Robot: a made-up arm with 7 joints.
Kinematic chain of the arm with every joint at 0, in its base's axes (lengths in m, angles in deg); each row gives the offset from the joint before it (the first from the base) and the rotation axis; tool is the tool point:
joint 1: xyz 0 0.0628 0 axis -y
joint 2: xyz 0 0.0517 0 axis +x
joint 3: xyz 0 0 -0.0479 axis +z
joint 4: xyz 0 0 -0.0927 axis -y
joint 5: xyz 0 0 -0.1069 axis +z
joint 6: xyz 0 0 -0.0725 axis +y
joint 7: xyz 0 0 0 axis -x
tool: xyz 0 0 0
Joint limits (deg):
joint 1: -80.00..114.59
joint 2: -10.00..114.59
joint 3: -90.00..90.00
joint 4: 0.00..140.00
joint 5: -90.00..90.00
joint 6: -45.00..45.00
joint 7: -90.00..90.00
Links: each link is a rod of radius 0.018 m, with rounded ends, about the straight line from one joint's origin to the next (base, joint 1, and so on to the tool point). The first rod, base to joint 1, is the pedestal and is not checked.
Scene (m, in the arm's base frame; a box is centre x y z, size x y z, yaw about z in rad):
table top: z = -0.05
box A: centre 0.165 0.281 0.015 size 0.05 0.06 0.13 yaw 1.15
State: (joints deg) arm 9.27 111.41 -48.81 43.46 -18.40 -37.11 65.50
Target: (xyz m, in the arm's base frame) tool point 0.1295 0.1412 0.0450
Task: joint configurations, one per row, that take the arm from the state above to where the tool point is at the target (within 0.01 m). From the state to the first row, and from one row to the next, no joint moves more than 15 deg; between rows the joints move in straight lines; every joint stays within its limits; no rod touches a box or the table.
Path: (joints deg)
1: 21.97 112.05 -43.11 39.06 -20.15 -30.26 60.62
2: 34.66 112.68 -37.40 34.66 -21.89 -23.41 55.74
3: 47.36 113.32 -31.70 30.26 -23.64 -16.55 50.86
4: 60.06 113.95 -25.99 25.86 -25.38 -9.70 45.97
5: 72.75 114.59 -20.29 21.46 -27.13 -2.85 41.09
6: 68.45 113.35 -17.44 35.75 -31.33 -5.06 45.69
7: 64.15 112.12 -14.60 50.05 -35.54 -7.27 50.29
8: 59.84 110.88 -11.75 64.35 -39.74 -9.48 54.89
9: 55.54 109.64 -8.90 78.64 -43.95 -11.69 59.49
10: 51.23 108.41 -6.06 92.94 -48.15 -13.91 64.09
11: 46.93 107.17 -3.21 107.23 -52.36 -16.12 68.68
12: 43.66 102.11 -8.24 114.83 -41.04 -23.11 67.62
13: 40.38 97.05 -13.27 122.43 -29.72 -30.11 66.56
14: 37.11 91.98 -18.30 130.03 -18.40 -37.11 65.50

